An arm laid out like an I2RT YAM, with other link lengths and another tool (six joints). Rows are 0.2 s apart.
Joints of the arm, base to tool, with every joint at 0 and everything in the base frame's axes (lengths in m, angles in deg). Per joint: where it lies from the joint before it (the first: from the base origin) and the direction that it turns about. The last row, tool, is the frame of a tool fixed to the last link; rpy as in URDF.
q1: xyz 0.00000 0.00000 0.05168 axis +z
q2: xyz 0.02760 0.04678 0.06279 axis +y
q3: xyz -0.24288 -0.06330 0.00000 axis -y
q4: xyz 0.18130 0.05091 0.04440 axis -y
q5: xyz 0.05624 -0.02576 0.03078 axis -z
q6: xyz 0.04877 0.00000 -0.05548 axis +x
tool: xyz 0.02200 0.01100 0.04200 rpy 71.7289 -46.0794 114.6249
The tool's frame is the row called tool.
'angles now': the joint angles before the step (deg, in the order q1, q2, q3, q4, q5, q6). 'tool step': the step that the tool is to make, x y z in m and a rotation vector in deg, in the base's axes. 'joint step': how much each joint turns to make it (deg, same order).
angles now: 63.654, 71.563, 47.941, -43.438, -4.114, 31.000
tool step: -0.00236, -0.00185, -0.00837, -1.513, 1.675, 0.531
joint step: -0.020, 0.665, -1.471, 0.020, -0.975, -0.203
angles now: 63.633, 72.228, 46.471, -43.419, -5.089, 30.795
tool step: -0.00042, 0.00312, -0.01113, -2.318, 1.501, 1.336
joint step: -0.003, 2.693, -0.953, 0.793, -0.742, -1.163
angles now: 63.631, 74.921, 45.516, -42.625, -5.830, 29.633
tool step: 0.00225, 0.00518, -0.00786, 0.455, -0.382, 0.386
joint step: 0.000, 1.881, -1.460, 3.876, 0.012, -0.413
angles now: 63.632, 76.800, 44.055, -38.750, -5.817, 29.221
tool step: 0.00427, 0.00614, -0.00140, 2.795, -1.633, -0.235
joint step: -0.246, 0.712, -1.076, 5.010, 0.198, -0.084
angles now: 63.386, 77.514, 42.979, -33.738, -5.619, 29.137
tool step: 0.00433, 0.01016, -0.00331, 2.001, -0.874, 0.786
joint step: -0.121, 2.401, -0.179, 4.679, -0.459, -0.795
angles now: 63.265, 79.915, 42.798, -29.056, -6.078, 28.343
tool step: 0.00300, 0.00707, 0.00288, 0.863, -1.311, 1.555
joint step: -0.245, 1.207, 1.333, 1.027, -0.034, -1.972
